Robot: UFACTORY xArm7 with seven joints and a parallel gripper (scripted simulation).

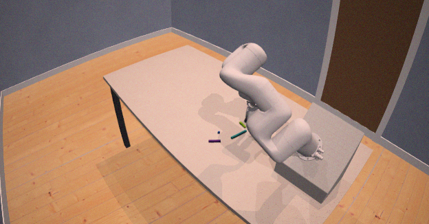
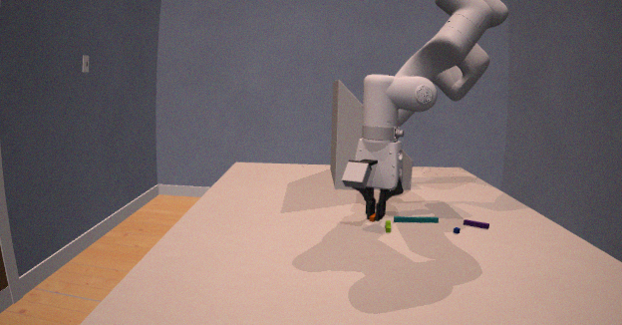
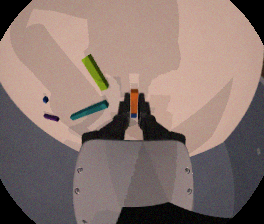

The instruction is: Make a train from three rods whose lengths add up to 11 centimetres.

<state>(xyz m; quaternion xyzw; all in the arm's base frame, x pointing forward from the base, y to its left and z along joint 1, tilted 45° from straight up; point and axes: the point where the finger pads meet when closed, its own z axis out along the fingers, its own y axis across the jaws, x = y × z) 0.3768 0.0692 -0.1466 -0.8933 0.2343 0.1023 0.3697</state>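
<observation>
My hand is 20 mm above the orange rod. Round my hand: turquoise rod: 20 mm ahead, 90 mm to the left, 20 mm below; purple rod: 70 mm ahead, 220 mm to the left, 20 mm below; lime rod: 70 mm ahead, 20 mm to the left, 20 mm below.
</observation>
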